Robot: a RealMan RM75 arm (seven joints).
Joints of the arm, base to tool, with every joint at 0 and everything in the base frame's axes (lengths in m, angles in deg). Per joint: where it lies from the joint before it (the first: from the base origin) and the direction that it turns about. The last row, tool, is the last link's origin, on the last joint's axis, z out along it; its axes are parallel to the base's.
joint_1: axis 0 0 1 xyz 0 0 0.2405
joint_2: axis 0 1 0 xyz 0 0 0
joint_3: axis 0 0 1 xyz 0 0 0.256
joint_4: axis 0 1 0 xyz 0 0 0
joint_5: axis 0 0 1 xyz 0 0 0.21
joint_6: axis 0 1 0 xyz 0 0 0
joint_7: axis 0 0 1 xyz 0 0 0.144
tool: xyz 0 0 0
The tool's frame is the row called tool.
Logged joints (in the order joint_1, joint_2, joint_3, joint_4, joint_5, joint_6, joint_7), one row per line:
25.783 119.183 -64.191 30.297 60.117 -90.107 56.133
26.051 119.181 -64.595 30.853 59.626 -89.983 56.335
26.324 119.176 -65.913 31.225 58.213 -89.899 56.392
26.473 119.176 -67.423 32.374 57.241 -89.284 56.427
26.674 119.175 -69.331 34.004 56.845 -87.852 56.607
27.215 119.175 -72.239 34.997 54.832 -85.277 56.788
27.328 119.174 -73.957 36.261 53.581 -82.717 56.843
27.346 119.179 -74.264 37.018 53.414 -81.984 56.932
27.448 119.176 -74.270 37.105 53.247 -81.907 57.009
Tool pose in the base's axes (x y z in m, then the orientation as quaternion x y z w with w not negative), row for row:
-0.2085 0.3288 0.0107 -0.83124 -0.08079 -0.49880 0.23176
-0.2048 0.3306 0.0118 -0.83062 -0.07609 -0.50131 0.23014
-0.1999 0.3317 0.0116 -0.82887 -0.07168 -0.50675 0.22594
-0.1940 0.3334 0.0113 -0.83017 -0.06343 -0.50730 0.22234
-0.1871 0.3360 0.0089 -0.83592 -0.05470 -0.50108 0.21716
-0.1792 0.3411 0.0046 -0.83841 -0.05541 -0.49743 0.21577
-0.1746 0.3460 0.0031 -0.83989 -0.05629 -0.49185 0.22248
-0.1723 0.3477 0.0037 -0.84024 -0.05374 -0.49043 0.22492
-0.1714 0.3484 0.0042 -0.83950 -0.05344 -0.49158 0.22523
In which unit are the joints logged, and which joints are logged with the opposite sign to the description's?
The joints are logged in degrees. Opposite sign: joint_1, joint_2, joint_3, joint_6, joint_7.
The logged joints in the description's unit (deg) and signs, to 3 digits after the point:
-25.783 -119.183 64.191 30.297 60.117 90.107 -56.133
-26.051 -119.181 64.595 30.853 59.626 89.983 -56.335
-26.324 -119.176 65.913 31.225 58.213 89.899 -56.392
-26.473 -119.176 67.423 32.374 57.241 89.284 -56.427
-26.674 -119.175 69.331 34.004 56.845 87.852 -56.607
-27.215 -119.175 72.239 34.997 54.832 85.277 -56.788
-27.328 -119.174 73.957 36.261 53.581 82.717 -56.843
-27.346 -119.179 74.264 37.018 53.414 81.984 -56.932
-27.448 -119.176 74.270 37.105 53.247 81.907 -57.009

